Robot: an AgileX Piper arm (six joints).
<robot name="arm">
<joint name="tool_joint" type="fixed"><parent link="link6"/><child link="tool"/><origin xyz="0 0 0" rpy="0 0 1.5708"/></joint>
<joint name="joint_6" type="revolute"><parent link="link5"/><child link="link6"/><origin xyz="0.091 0 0" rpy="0 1.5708 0"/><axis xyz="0 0 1"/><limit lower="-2.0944" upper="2.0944"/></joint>
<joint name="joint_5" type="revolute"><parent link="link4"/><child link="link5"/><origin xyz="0 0 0" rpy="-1.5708 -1.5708 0"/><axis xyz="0 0 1"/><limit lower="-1.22" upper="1.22"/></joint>
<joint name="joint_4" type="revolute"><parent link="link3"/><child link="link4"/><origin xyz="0.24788 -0.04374 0" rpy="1.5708 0 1.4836"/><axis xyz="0 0 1"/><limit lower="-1.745" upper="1.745"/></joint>
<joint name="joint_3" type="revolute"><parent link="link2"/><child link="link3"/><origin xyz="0.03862 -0.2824 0" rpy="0 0 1.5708"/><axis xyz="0 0 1"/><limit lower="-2.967" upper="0"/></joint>
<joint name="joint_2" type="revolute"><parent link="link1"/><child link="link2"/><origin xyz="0 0 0" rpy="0 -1.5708 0"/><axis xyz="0 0 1"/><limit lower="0" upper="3.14"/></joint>
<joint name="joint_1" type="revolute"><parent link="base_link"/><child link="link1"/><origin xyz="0 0 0.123" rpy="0 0 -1.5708"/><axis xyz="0 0 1"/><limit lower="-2.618" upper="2.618"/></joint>
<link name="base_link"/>
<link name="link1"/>
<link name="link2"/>
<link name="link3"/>
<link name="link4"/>
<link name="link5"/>
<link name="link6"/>
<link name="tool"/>
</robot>
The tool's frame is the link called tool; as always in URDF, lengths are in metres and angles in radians.
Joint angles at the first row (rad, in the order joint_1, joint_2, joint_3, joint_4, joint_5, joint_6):
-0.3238, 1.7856, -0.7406, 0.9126, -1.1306, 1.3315
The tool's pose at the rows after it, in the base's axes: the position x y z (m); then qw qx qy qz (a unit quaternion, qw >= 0):
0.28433 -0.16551 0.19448 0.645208 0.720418 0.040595 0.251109
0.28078 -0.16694 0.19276 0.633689 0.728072 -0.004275 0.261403
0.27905 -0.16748 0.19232 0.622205 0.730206 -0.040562 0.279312
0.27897 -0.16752 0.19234 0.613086 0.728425 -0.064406 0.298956
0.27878 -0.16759 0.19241 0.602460 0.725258 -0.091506 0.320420
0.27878 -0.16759 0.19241 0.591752 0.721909 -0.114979 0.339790
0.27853 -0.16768 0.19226 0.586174 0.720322 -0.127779 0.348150
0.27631 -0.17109 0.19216 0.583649 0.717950 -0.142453 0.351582
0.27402 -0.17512 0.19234 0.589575 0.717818 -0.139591 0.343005
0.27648 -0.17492 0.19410 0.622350 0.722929 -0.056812 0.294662
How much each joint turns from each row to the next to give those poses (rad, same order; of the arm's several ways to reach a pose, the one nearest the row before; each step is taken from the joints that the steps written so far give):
0.0000, -0.0001, 0.0001, 0.0268, 0.0000, 0.0708
0.0000, 0.0000, 0.0000, 0.0507, -0.0032, 0.0628
0.0000, -0.0016, -0.0001, 0.0240, 0.0000, 0.0702
0.0000, 0.0000, 0.0000, 0.0008, -0.0006, 0.0641
0.0000, 0.0000, 0.0001, 0.0017, -0.0018, 0.0719
0.0000, 0.0000, 0.0000, 0.0000, 0.0000, 0.0649
0.0000, 0.0000, -0.0001, 0.0037, 0.0000, 0.0310
-0.0121, 0.0000, 0.0000, 0.0025, 0.0000, 0.0256
-0.0150, 0.0000, 0.0001, -0.0045, 0.0000, -0.0175
-0.0022, 0.0000, -0.0009, -0.0392, 0.0000, -0.1844

